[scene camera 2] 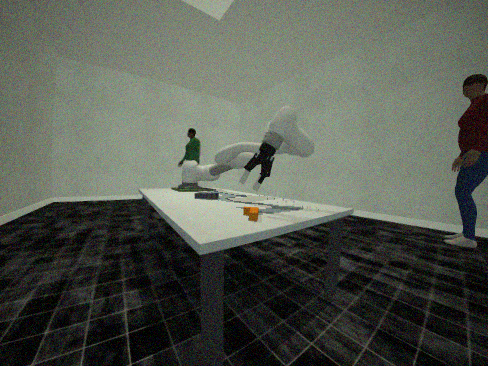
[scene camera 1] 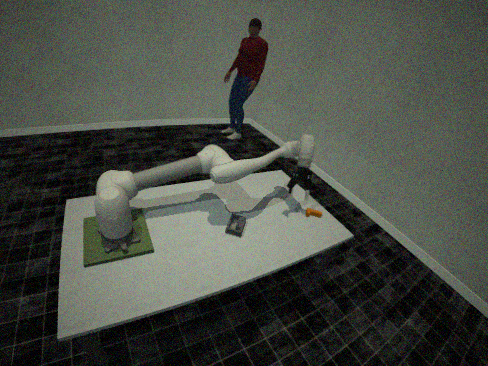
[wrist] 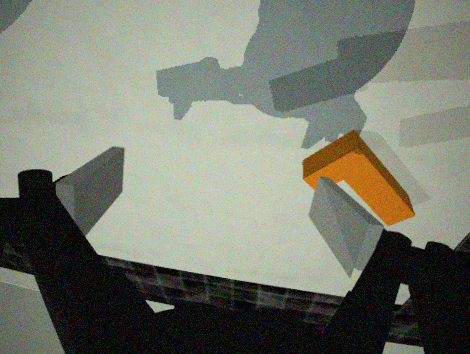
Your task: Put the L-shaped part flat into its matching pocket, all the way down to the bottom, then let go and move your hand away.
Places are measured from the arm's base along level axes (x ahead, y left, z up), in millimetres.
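Pixels of known places: gripper, between the fingertips: (scene camera 2: 247, 186) (scene camera 1: 298, 199) (wrist: 221, 183); arm's base, origin of its link: (scene camera 2: 189, 188) (scene camera 1: 118, 235).
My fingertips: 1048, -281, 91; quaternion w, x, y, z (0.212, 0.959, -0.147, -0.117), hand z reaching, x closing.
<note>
Ahead of a thing's pixels: the offset from my fingertips to its top centre, as dx, dy, dz. Level surfaces: height alone.
The orange L-shaped part @[+109, -94, -80] (scene camera 1: 314, 213) (scene camera 2: 254, 211) (wrist: 372, 180) lies on the white table near its far end from the arm's base. The dark block @[-438, +76, -74] (scene camera 1: 234, 232) (scene camera 2: 206, 196), with a recess in its top, lies near the middle of the table; the recess's shape is too small to tell. My gripper (scene camera 1: 299, 195) (scene camera 2: 249, 185) (wrist: 221, 183) is open and empty, tilted and above the table, on the arm's side of the part. In the wrist view the part is beyond the right finger, outside the gap, and that finger hides a bit of it.
The white table @[dz -111] (scene camera 1: 165, 280) (scene camera 2: 200, 230) carries the arm's base on a green plate (scene camera 1: 95, 252). The table's edge crosses low in the wrist view. A person in red (scene camera 1: 252, 55) (scene camera 2: 475, 125) and a person in green (scene camera 2: 192, 150) stand on the floor away from the table.
</note>
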